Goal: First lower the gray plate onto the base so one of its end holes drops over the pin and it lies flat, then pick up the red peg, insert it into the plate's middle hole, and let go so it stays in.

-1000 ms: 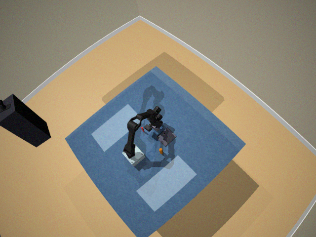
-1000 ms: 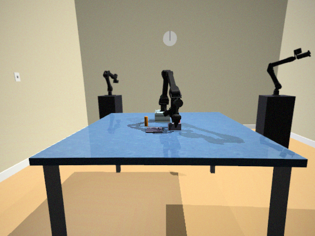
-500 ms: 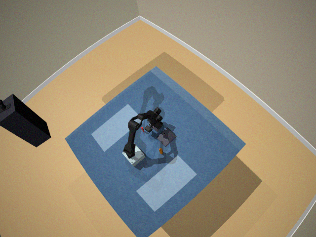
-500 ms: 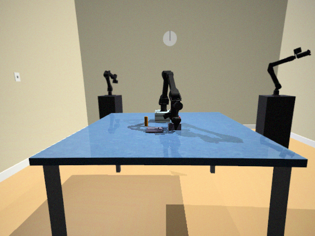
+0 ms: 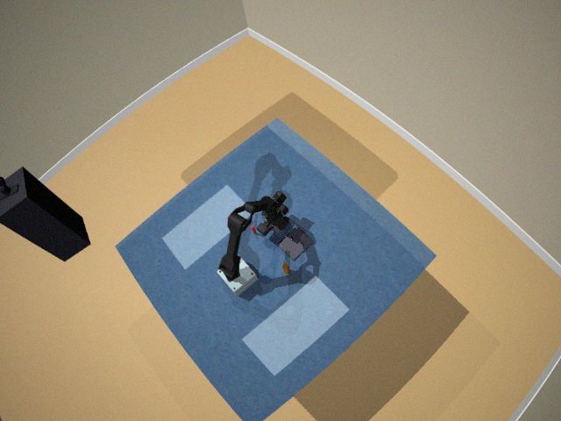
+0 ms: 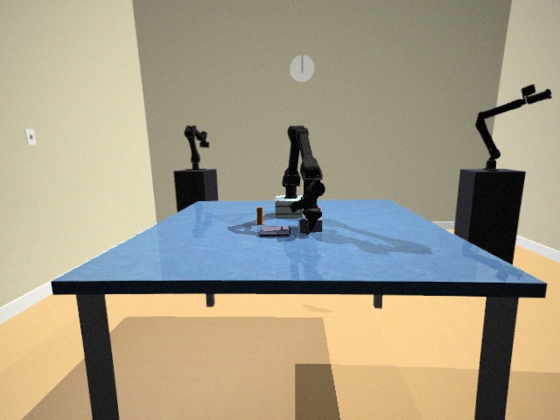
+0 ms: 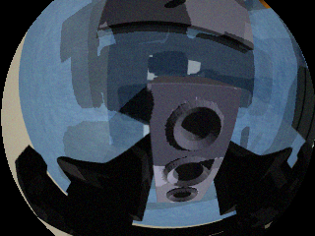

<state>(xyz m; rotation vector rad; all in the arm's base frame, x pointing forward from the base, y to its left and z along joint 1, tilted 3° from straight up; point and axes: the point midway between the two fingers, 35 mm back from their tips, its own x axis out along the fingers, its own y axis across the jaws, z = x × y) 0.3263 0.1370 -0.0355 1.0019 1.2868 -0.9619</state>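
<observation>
Now: gripper tip 13 cm to the left of the base and 3 cm short of it. Round my gripper tip: red peg: 11 cm behind, 3 cm to the left, 3 cm above; orange cylinder: 24 cm to the right, 8 cm behind, 3 cm above; gray plate: 3 cm above.
</observation>
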